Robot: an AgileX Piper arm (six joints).
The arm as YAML. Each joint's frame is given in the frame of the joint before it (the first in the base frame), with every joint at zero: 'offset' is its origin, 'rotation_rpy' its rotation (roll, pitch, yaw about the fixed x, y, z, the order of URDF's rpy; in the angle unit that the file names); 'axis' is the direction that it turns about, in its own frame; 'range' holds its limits. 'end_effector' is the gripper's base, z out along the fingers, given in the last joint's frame.
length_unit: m
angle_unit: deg
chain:
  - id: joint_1
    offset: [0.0, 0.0, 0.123]
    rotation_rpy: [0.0, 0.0, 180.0]
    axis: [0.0, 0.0, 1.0]
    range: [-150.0, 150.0]
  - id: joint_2
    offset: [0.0, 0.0, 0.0]
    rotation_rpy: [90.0, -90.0, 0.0]
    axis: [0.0, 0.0, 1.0]
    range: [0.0, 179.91]
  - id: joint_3
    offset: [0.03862, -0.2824, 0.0]
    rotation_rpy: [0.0, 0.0, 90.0]
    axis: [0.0, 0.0, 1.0]
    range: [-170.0, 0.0]
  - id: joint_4
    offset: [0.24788, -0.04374, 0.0]
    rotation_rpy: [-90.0, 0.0, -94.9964]
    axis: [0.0, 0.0, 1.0]
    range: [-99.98, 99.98]
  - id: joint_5
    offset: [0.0, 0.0, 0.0]
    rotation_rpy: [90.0, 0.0, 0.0]
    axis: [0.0, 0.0, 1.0]
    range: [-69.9, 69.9]
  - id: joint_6
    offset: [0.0, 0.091, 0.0]
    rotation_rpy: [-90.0, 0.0, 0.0]
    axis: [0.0, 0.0, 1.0]
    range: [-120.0, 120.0]
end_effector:
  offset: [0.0, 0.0, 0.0]
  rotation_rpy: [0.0, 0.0, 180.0]
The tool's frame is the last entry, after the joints.
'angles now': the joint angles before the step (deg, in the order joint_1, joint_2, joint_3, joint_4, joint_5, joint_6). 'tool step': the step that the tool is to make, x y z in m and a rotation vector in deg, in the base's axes. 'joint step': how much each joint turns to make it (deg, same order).
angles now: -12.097 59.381 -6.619 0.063 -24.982 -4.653
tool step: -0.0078 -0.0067 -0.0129 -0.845 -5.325 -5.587
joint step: -0.023 5.165 4.943 7.856 -15.668 -3.778
